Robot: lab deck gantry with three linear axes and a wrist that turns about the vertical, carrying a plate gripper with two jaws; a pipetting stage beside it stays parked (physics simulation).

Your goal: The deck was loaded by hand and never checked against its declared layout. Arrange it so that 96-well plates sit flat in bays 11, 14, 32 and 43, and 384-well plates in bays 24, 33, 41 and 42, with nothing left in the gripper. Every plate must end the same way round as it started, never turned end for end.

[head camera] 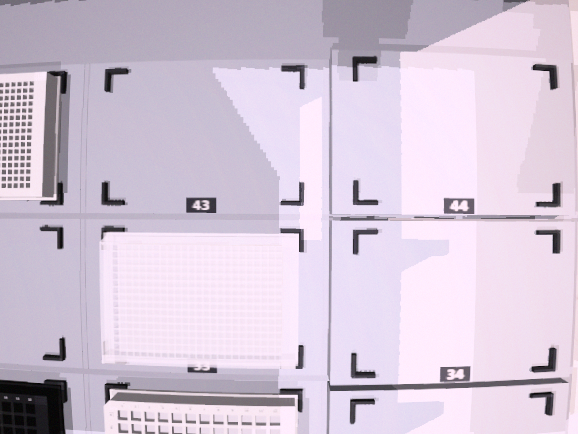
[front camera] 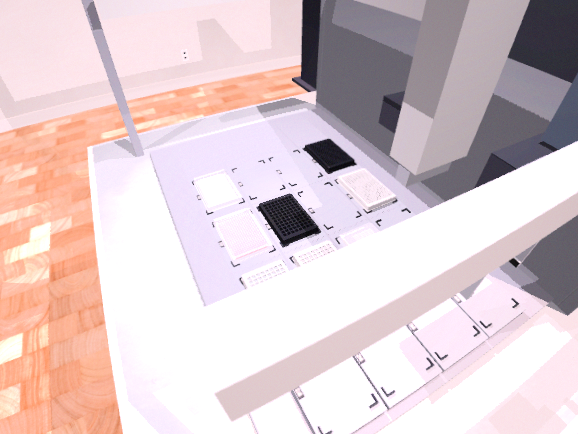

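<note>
A translucent 384-well plate lies in bay 33. Bay 43 is bare. A white 384-well plate lies left of it, in bay 42. A fine-welled black plate lies in bay 41. A black 96-well plate is in bay 22, a white 96-well plate in bay 23. At the left are a washed-out white plate, a white fine-welled plate and a white 96-well plate. My gripper is mostly hidden below its column; its jaws cannot be made out.
The gantry column stands over the back right of the deck. A broad pale beam crosses the front view and hides part of the deck. Bays 44 and 34 hold no plate. A grey post stands at the back left.
</note>
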